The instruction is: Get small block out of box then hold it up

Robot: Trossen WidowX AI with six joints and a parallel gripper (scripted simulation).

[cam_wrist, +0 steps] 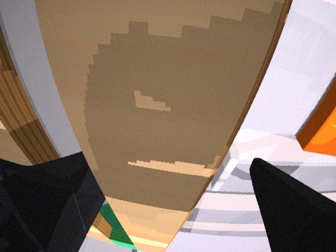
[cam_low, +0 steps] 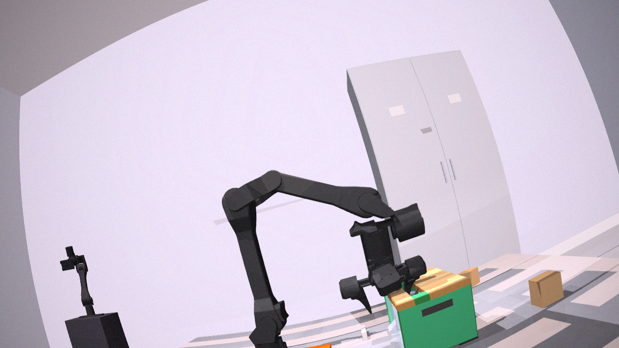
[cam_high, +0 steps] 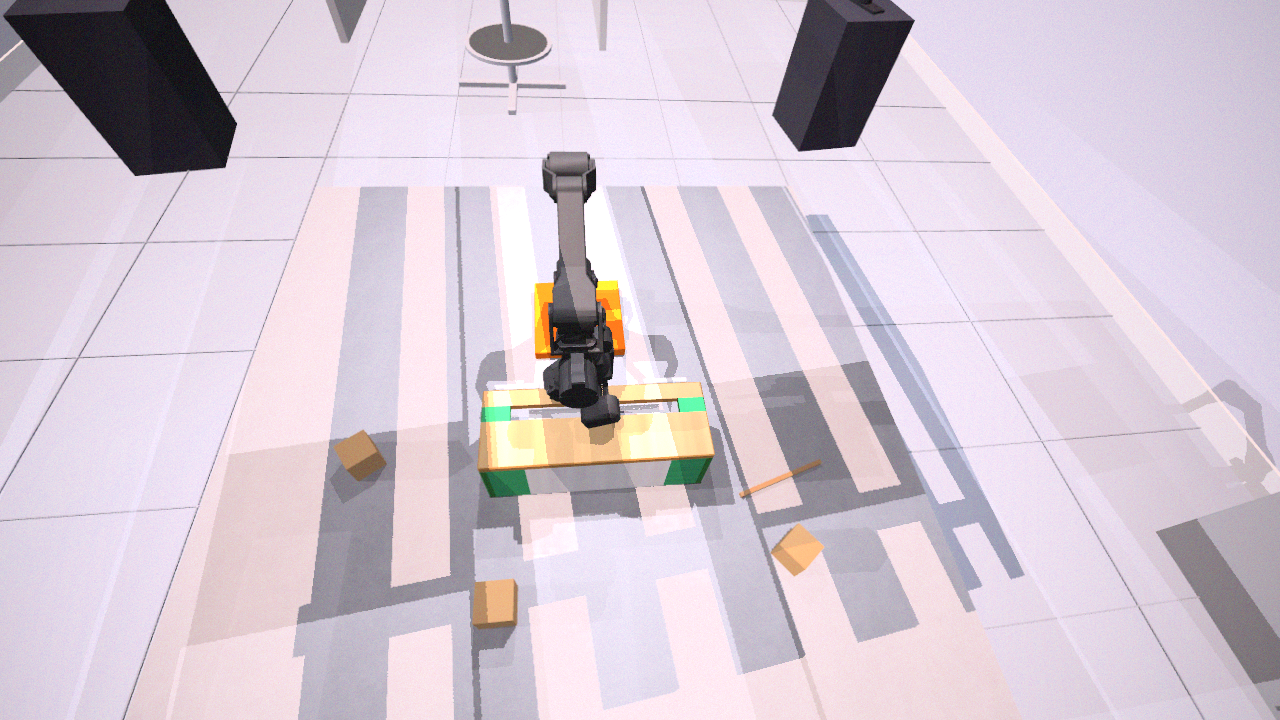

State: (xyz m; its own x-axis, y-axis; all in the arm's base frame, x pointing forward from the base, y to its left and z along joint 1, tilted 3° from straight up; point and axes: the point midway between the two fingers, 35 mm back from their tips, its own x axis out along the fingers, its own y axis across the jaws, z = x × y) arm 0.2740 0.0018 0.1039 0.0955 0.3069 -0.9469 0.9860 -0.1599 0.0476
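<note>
Right now the grey block is 6 cm ahead of my gripper tip and 1 cm to the left of it. Also, from my gripper tip: thin stick: 20 cm ahead, 29 cm to the left, 8 cm below; box: 3 cm ahead, 4 cm to the right, 2 cm below.
</note>
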